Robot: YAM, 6 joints.
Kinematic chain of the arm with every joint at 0, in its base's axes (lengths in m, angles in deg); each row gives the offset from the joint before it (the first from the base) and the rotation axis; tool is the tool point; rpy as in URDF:
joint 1: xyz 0 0 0.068 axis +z
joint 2: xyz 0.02 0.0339 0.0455 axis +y
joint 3: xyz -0.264 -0.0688 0 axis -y
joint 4: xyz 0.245 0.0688 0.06 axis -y
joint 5: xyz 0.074 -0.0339 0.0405 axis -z
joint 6: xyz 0.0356 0 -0.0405 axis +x
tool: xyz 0 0 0 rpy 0 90 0
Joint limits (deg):
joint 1: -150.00..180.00
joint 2: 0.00..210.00
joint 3: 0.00..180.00
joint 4: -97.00..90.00
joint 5: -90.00..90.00
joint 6: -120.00..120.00
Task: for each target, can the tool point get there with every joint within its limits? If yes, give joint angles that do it. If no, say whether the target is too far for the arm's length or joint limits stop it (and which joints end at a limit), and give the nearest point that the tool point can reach.
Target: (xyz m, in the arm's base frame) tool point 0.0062 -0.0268 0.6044
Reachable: yes | joints -20.49 45.40 88.37 22.40 40.18 -43.75
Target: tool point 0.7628 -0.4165 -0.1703
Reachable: no: too far | nearest point 0.5385 -0.2940 -0.0849 | short by 0.269 m
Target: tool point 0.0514 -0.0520 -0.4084
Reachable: no: joint limits stop it (at a limit: joint 2) | nearest point 0.0704 -0.0712 -0.3485 | short by 0.066 m
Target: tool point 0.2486 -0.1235 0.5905
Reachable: yes | joints -33.54 107.70 162.43 -61.07 -75.03 -85.54
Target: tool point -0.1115 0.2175 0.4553
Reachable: yes | joints 113.52 73.74 94.70 -52.38 -25.73 35.17
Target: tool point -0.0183 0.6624 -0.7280
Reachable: no: too far | nearest point -0.0119 0.4308 -0.3310 | short by 0.460 m
